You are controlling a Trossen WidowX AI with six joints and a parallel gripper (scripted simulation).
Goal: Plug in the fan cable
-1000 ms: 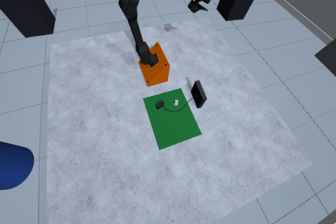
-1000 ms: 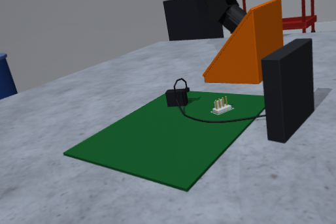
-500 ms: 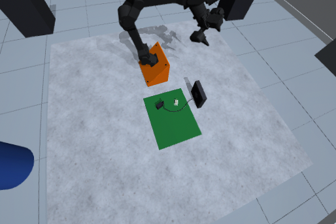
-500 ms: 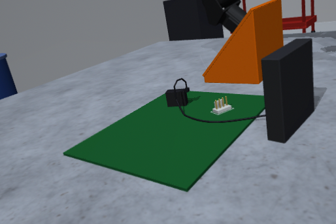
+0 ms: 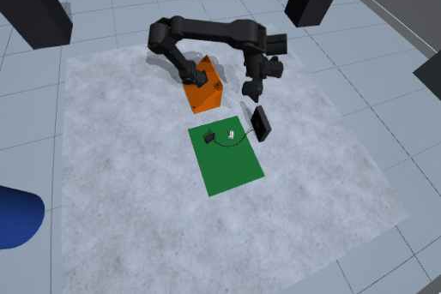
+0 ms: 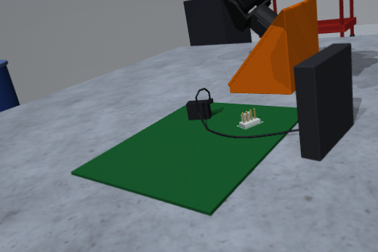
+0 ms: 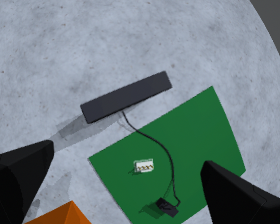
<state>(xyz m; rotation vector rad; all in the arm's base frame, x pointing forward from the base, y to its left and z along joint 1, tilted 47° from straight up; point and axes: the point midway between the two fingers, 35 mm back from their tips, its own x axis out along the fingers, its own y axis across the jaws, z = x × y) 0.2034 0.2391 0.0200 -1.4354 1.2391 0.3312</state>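
My gripper tip is 30 mm short of the black fan plug, 190 mm to the left of it and 220 mm above it. The rest, counted from my gripper tip: black fan 40 mm ahead, 30 mm to the left, 180 mm below; green board 100 mm ahead, 140 mm to the right, 250 mm below; white four-pin fan header 30 mm ahead, 90 mm to the right, 240 mm below.
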